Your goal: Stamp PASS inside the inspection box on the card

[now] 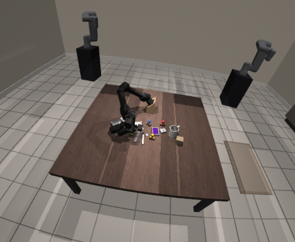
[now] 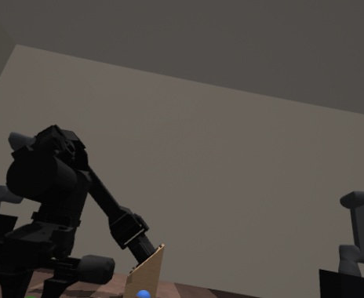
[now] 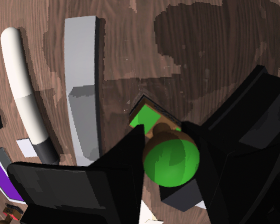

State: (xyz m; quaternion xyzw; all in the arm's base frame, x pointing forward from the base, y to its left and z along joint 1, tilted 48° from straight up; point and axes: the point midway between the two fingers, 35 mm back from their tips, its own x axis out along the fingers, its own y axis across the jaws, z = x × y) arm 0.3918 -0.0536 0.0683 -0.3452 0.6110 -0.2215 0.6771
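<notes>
My gripper tip is 10 cm past the purple ink pad, 20 cm to the right of it and 2 cm above it. Round my gripper tip: grey bar 1 cm ahead, 6 cm to the left, 2 cm below; white pen 1 cm behind, 11 cm to the left, 1 cm below; PASS stamp right at my gripper tip.
</notes>
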